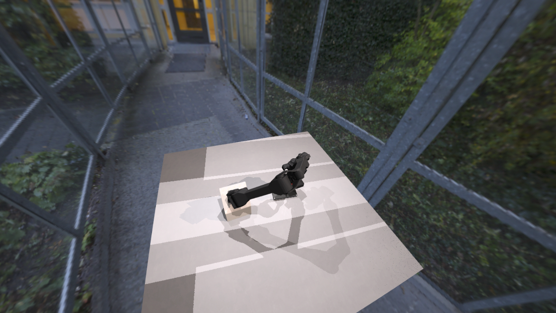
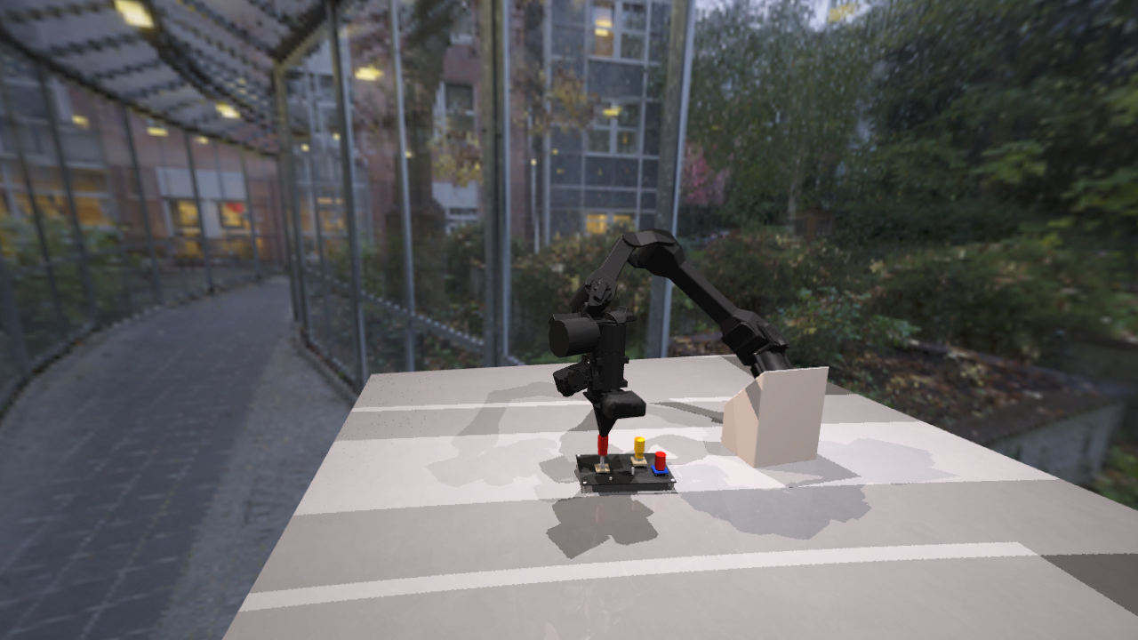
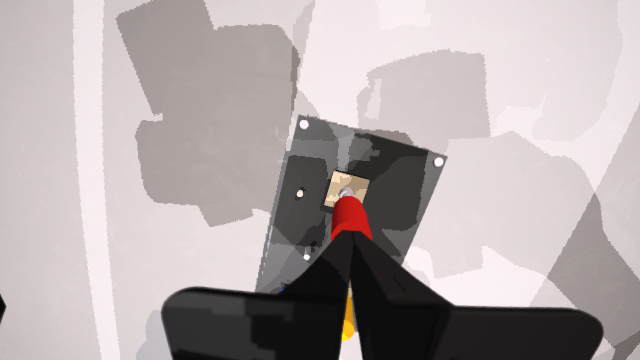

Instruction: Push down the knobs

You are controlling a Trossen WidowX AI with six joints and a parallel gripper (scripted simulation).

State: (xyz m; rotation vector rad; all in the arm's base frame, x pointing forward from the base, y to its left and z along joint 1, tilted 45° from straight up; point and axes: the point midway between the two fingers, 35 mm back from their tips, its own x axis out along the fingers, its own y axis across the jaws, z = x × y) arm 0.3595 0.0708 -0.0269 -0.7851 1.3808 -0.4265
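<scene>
The red knob is 2 cm below my gripper tip. The rest, counted from my gripper tip: yellow knob (7 cm behind, 3 cm below, 1 cm to the right).
</scene>
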